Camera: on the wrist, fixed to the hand. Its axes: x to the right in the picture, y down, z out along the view.
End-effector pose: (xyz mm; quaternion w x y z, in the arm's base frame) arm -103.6 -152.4 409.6 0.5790 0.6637 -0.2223 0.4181
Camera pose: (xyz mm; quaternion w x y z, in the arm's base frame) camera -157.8 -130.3 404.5 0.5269 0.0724 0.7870 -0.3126
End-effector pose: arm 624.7 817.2 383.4 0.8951 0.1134 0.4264 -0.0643
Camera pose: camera 585.2 860.4 388.9 0.1553 0.4169 -0.4299 0.7857
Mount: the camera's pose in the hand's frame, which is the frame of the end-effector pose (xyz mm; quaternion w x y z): -29.9 34.2 -37.3 0.0475 -0.0482 0.3351 -0.9397
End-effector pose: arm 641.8 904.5 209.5 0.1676 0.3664 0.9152 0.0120
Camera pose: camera 673.0 913.1 258.6 0.2698 0.8547 -0.4434 -0.0100
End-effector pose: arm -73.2 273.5 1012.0 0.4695 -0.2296 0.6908 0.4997
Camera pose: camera -102.2 248.7 1056.7 0.2493 -0.8501 -0.0497 -0.4611
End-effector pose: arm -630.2 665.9 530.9 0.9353 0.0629 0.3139 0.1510
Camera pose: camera -683.8 689.5 525.5 0.0842 -0.3877 0.3802 -0.8355
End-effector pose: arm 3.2 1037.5 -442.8 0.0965 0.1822 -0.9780 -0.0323
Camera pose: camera 26.1 1079.2 -408.2 0.3107 0.9339 0.1587 -0.0783
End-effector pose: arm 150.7 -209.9 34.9 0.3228 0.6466 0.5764 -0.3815
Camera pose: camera 187.8 -197.2 78.7 0.5052 0.3987 -0.7616 0.0770
